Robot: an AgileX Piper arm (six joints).
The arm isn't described. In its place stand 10 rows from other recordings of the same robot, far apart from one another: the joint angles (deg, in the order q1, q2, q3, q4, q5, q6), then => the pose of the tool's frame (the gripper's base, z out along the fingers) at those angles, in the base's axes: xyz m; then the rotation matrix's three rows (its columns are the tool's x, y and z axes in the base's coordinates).
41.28, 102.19, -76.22, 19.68, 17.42, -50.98 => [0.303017, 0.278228, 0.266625], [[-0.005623, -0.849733, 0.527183], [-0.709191, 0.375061, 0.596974], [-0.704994, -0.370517, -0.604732]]
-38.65, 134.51, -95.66, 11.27, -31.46, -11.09 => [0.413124, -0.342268, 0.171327], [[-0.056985, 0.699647, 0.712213], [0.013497, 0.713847, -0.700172], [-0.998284, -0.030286, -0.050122]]
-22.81, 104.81, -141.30, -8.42, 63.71, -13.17 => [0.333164, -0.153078, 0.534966], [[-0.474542, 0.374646, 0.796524], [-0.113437, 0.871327, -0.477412], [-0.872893, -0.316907, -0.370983]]
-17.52, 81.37, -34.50, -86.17, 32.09, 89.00 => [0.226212, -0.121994, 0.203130], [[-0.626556, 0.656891, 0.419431], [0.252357, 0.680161, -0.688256], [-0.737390, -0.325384, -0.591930]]
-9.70, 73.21, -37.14, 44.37, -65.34, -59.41 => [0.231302, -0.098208, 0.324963], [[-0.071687, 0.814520, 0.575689], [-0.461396, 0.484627, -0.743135], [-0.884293, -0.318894, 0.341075]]
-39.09, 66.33, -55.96, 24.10, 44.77, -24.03 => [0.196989, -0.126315, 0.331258], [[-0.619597, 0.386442, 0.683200], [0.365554, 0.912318, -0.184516], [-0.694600, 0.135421, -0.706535]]
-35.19, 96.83, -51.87, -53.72, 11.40, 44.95 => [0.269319, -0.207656, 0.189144], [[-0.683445, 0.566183, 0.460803], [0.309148, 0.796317, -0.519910], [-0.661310, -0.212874, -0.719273]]
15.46, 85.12, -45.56, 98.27, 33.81, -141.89 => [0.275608, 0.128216, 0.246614], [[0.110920, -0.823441, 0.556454], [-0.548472, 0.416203, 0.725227], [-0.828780, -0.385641, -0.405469]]
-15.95, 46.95, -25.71, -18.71, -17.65, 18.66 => [0.168672, -0.039002, 0.307528], [[0.011278, 0.179848, 0.983630], [0.010748, 0.983614, -0.179968], [-0.999879, 0.012602, 0.009161]]
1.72, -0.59, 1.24, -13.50, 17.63, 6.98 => [0.054254, -0.004808, 0.179481], [[-0.224715, 0.015924, 0.974294], [-0.109461, 0.993125, -0.041478], [-0.968257, -0.115968, -0.221427]]
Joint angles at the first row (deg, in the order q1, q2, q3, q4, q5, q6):
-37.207 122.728 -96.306 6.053 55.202 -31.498
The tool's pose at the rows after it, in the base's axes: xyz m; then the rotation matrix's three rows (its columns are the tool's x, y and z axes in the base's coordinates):
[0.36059, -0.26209, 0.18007], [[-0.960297, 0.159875, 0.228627], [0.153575, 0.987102, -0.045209], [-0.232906, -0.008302, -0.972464]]
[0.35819, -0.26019, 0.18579], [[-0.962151, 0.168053, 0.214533], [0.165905, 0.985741, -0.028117], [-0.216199, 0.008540, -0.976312]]
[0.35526, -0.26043, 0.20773], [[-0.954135, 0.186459, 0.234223], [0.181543, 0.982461, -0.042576], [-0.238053, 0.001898, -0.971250]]
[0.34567, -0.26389, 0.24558], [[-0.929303, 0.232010, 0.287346], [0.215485, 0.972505, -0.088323], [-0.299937, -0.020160, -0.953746]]
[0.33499, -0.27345, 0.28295], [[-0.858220, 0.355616, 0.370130], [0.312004, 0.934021, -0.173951], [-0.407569, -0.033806, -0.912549]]
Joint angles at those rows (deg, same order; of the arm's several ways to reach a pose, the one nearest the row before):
-37.207 122.728 -96.307 7.033 56.621 -31.321
-37.261 122.128 -96.688 7.215 58.872 -30.688
-37.533 120.049 -98.120 7.157 60.964 -29.588
-38.686 116.141 -99.947 7.157 62.651 -27.833
-40.531 112.729 -102.139 7.099 61.221 -22.244

